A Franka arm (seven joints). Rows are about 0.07 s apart.
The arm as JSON. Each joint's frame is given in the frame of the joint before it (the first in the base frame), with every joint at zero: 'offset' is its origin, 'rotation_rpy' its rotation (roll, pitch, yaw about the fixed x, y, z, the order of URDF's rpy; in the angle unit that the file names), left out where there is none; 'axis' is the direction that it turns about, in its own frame. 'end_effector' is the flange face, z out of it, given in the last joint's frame.
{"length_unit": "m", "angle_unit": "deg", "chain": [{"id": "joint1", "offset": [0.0, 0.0, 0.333], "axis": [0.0, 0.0, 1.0]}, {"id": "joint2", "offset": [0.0, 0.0, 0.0], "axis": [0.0, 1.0, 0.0]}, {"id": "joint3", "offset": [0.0, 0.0, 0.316], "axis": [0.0, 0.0, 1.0]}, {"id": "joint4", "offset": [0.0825, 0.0, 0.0], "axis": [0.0, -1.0, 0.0]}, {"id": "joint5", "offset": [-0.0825, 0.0, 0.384], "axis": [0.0, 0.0, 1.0]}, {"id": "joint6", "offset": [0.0, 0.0, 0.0], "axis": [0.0, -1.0, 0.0]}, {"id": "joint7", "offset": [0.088, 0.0, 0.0], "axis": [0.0, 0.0, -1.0]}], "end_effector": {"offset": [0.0, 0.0, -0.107], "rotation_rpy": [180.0, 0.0, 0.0]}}
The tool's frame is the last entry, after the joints.
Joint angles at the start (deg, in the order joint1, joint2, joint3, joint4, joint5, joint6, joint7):
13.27 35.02 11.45 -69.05 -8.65 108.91 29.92
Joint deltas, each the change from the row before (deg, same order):
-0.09 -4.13 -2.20 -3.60 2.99 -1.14 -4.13
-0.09 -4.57 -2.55 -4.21 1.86 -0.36 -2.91
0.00 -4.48 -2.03 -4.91 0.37 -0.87 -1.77
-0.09 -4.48 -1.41 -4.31 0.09 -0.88 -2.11
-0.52 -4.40 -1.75 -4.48 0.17 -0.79 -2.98
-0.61 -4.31 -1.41 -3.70 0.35 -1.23 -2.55
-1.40 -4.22 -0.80 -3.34 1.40 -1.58 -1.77
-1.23 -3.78 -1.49 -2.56 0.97 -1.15 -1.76
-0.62 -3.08 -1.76 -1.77 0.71 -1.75 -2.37
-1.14 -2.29 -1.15 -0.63 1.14 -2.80 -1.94
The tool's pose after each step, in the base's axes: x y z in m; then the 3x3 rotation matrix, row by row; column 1 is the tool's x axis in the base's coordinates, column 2 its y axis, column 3 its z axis. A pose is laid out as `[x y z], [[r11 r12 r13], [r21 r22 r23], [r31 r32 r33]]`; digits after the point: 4 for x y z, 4 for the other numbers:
[0.6786 0.2435 0.4554], [[0.9952 -0.0572 0.0794], [-0.0588 -0.9981 0.0181], [0.0782 -0.0227 -0.9967]]
[0.6674 0.2181 0.4738], [[0.9958 -0.0498 0.0765], [-0.0510 -0.9986 0.0141], [0.0757 -0.0180 -0.9970]]
[0.6515 0.1949 0.4838], [[0.9971 -0.0497 0.0584], [-0.0492 -0.9987 -0.0101], [0.0588 0.0072 -0.9982]]
[0.6339 0.1754 0.4978], [[0.9981 -0.0367 0.0489], [-0.0354 -0.9990 -0.0266], [0.0498 0.0249 -0.9984]]
[0.6170 0.1476 0.5081], [[0.9991 -0.0233 0.0347], [-0.0219 -0.9989 -0.0404], [0.0356 0.0396 -0.9986]]
[0.5988 0.1227 0.5218], [[0.9996 -0.0154 0.0226], [-0.0144 -0.9989 -0.0438], [0.0232 0.0435 -0.9988]]
[0.5793 0.0978 0.5354], [[0.9996 -0.0285 0.0049], [-0.0284 -0.9993 -0.0247], [0.0056 0.0246 -0.9997]]
[0.5627 0.0690 0.5502], [[0.9988 -0.0489 0.0027], [-0.0489 -0.9988 -0.0079], [0.0031 0.0077 -1.0000]]
[0.5470 0.0445 0.5626], [[0.9987 -0.0513 -0.0066], [-0.0512 -0.9987 0.0069], [-0.0070 -0.0065 -1.0000]]
[0.5327 0.0229 0.5747], [[0.9978 -0.0597 -0.0274], [-0.0589 -0.9978 0.0305], [-0.0292 -0.0288 -0.9992]]

